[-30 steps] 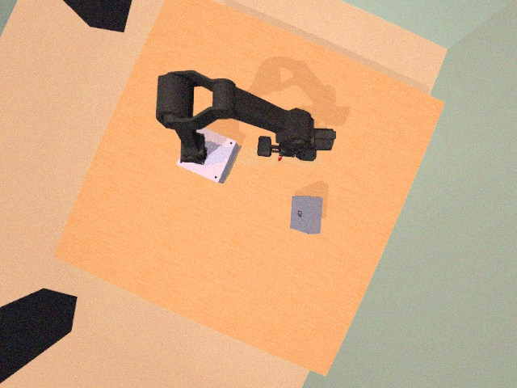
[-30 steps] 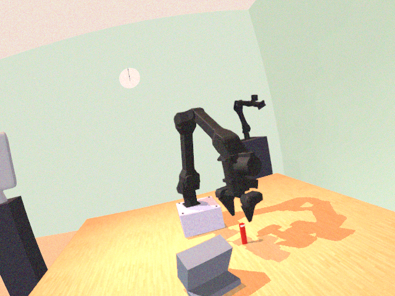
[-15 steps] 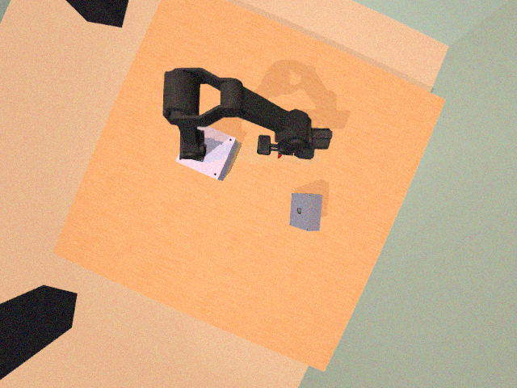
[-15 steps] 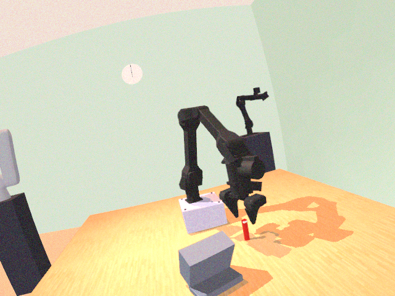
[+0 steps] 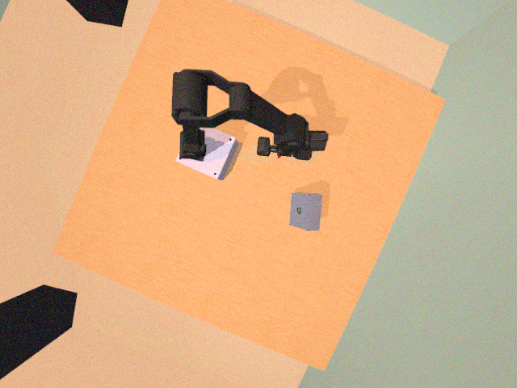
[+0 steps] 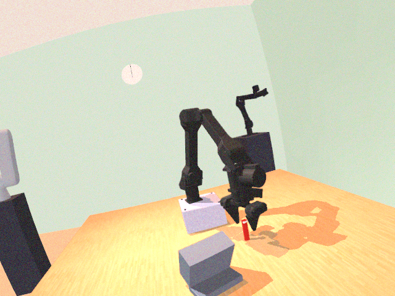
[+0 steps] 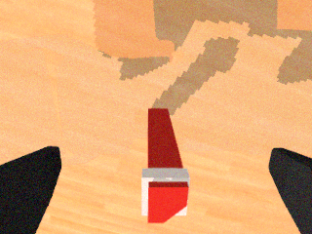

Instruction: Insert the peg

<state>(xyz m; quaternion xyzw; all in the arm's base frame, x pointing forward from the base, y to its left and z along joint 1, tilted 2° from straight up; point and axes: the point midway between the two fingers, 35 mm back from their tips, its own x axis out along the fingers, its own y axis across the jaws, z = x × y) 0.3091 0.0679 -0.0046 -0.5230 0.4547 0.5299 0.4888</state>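
Now: the red square peg right at my gripper tip. Round my gripper tip: grey sloped panel (130 mm ahead, 200 mm to the right, 30 mm above).
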